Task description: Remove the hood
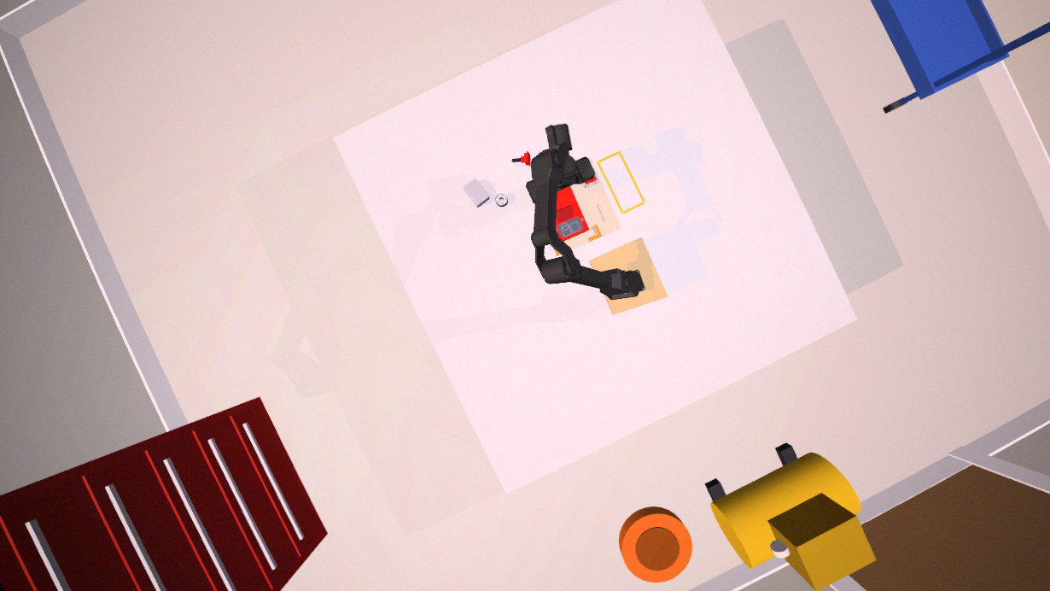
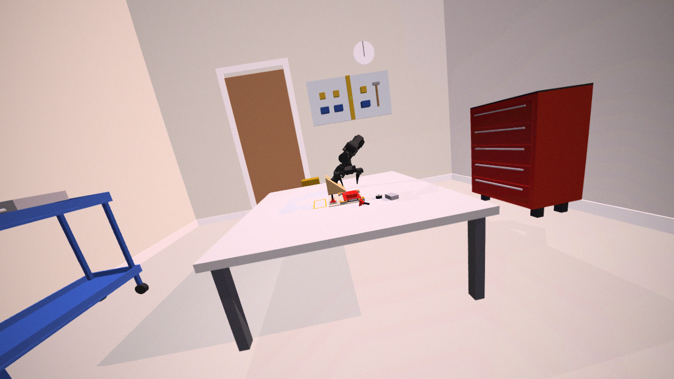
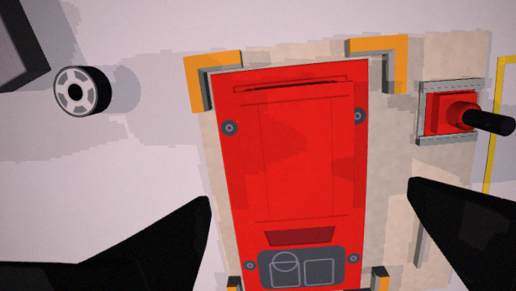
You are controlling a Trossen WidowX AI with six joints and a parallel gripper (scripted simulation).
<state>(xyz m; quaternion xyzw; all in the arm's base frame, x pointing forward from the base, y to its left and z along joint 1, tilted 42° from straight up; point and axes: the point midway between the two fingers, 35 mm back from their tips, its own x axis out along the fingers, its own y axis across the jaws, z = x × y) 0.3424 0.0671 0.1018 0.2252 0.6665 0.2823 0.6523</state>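
Right now my gripper tip is 60 mm above the red hood. The rest, counted from my gripper tip: wheel (50 mm ahead, 170 mm to the left, 90 mm below).
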